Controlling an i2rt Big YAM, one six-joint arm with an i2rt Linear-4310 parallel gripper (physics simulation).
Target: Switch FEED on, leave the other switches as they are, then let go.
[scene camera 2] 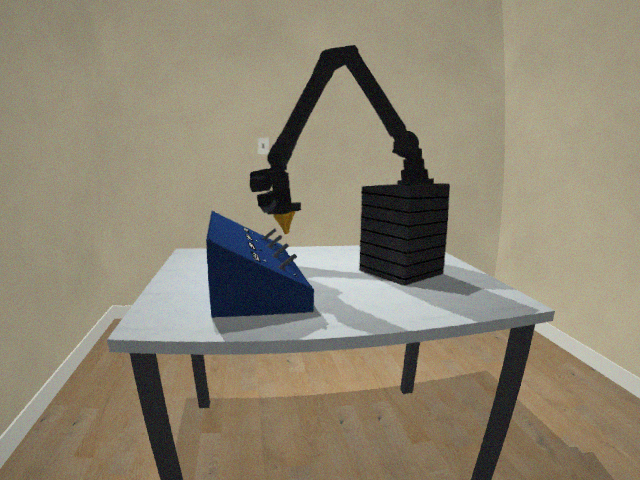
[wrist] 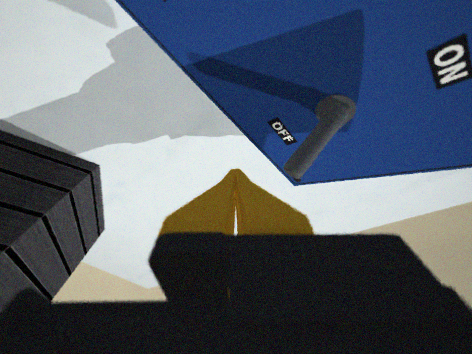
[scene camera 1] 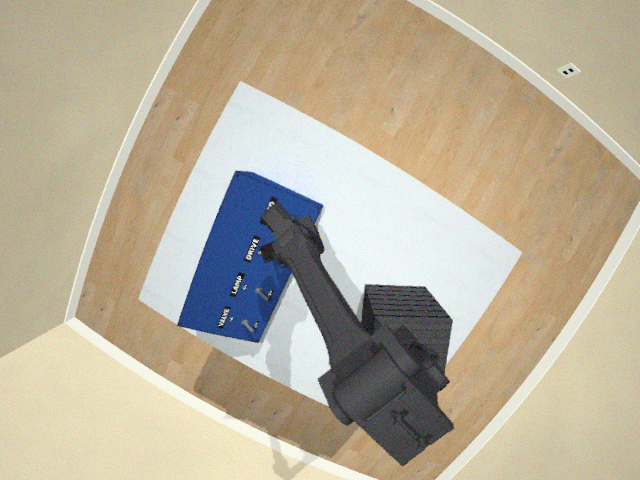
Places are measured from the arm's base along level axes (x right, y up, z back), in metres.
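Where they show: gripper, fingertip midpoint: [scene camera 2: 286,233] [wrist: 235,176]; arm's base, link origin: [scene camera 2: 415,184].
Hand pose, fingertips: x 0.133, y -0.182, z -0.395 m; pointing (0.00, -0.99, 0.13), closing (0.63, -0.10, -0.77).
Observation:
Things, the pixels of their top centre, and the offset from my fingertips. Level surfaces: height alone.
- FEED lever, top centre: [wrist: 321,161] [scene camera 2: 270,228] dx +0.006, dy +0.018, dz -0.054 m
- LAMP lever, top centre: [scene camera 1: 261,297] dx -0.233, dy +0.018, dz -0.035 m
- VALVE lever, top centre: [scene camera 1: 247,329] dx -0.352, dy +0.018, dz -0.026 m
- white table, surface height: dy -0.113 m
The blue sloped switch panel [scene camera 1: 217,248] [scene camera 2: 248,279] [wrist: 400,135] stands on the table. The FEED lever [scene camera 2: 270,234] [wrist: 320,135] tilts toward its OFF label [wrist: 282,131]; its ON label [wrist: 450,62] lies on the opposite side. The arm hides this lever in scene camera 1. My gripper [scene camera 2: 286,232] [wrist: 235,176] is shut and empty. Its yellow tips are close above the slope's lower side, a little off the FEED lever, with no contact visible. The LAMP lever [scene camera 1: 262,293] and VALVE lever [scene camera 1: 248,326] show in scene camera 1; the DRIVE lever is hidden there.
The arm stands on a dark ribbed pedestal [scene camera 1: 413,304] [scene camera 2: 403,232] [wrist: 50,200] on the white table [scene camera 1: 413,217] [scene camera 2: 170,330]. The other levers stick up from the panel in a row beyond FEED, toward scene camera 2.

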